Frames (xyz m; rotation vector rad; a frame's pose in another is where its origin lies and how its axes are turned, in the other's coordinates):
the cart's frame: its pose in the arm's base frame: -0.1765 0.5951 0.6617 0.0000 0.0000 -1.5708
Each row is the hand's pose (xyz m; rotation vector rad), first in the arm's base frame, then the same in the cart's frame.
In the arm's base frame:
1: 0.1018 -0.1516 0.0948 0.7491 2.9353 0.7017
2: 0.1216 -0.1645 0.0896 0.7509 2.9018 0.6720
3: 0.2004 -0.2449 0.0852 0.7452 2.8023 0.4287
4: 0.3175 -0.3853 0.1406 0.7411 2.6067 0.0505
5: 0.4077 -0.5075 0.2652 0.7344 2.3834 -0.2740
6: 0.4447 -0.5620 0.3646 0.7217 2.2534 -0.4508
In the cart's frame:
1: 0.7467 0.2783 -0.5669 1.4295 -2.4091 -0.4914
2: 0.7596 0.2981 -0.5721 1.4378 -2.4417 -0.5209
3: 0.8400 0.3769 -0.5765 1.5228 -2.6260 -0.5464
4: 0.9804 0.4940 -0.5211 -1.3748 2.4671 0.4746
5: 1.1026 0.5842 -0.3965 -1.1763 2.2241 0.3903
6: 1.1571 0.6212 -0.2971 -1.0735 2.0852 0.3319

